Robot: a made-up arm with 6 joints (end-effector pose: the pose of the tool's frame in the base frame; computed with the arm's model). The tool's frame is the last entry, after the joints.
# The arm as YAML. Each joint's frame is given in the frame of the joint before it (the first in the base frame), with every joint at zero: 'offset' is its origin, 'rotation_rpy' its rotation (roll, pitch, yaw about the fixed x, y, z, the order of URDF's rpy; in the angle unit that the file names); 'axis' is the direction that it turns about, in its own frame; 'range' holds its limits. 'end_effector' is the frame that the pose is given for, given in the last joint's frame.
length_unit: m
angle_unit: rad
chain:
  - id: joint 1
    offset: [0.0, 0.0, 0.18]
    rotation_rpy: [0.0, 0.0, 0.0]
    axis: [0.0, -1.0, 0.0]
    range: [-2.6, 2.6]
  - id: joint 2
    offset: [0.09, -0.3, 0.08]
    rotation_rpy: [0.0, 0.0, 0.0]
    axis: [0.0, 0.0, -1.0]
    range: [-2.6, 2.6]
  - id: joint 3
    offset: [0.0, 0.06, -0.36]
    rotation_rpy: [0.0, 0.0, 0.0]
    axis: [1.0, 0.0, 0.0]
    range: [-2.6, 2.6]
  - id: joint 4
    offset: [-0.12, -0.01, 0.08]
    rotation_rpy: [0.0, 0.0, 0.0]
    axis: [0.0, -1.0, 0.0]
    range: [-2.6, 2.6]
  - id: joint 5
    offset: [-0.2, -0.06, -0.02]
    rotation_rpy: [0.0, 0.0, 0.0]
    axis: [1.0, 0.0, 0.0]
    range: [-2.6, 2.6]
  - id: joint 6
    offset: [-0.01, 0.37, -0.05]
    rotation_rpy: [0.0, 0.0, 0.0]
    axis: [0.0, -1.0, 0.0]
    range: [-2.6, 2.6]
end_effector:
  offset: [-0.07, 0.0, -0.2]
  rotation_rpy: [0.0, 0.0, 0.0]
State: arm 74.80 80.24 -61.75 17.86 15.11 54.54
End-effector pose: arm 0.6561 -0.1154 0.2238 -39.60 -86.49 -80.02
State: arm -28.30 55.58 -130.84 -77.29 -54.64 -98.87
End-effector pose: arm -0.3130 0.2444 -0.4274 23.20 -20.17 64.95
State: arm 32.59 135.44 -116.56 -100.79 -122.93 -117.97
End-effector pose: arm 0.8685 -0.4145 0.3311 22.70 -71.13 -74.79
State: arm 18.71 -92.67 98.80 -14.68 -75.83 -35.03
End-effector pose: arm -0.0569 -0.9102 -0.2518 -32.50 30.85 103.72
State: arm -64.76 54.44 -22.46 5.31 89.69 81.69
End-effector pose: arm 0.1729 0.0145 0.0073 -24.56 -48.90 -71.17
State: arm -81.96 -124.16 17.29 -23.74 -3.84 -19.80
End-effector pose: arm -0.1951 -0.9352 0.0381 58.02 75.74 136.94
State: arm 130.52 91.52 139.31 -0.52 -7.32 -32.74
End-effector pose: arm -0.0566 0.2002 0.2125 -57.42 98.05 -89.49
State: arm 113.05 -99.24 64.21 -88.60 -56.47 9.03
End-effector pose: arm 0.0250 -0.8476 0.6715 -139.06 19.88 62.16
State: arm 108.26 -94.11 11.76 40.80 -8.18 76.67
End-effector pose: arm 0.4052 -0.3154 0.0387 -13.40 105.39 -108.76
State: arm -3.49 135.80 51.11 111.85 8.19 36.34
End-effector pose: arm 0.1657 -0.5747 0.1633 119.60 77.59 50.53
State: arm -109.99 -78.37 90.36 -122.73 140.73 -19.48
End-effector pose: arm -0.5622 0.0574 0.1008 51.63 -55.63 22.02
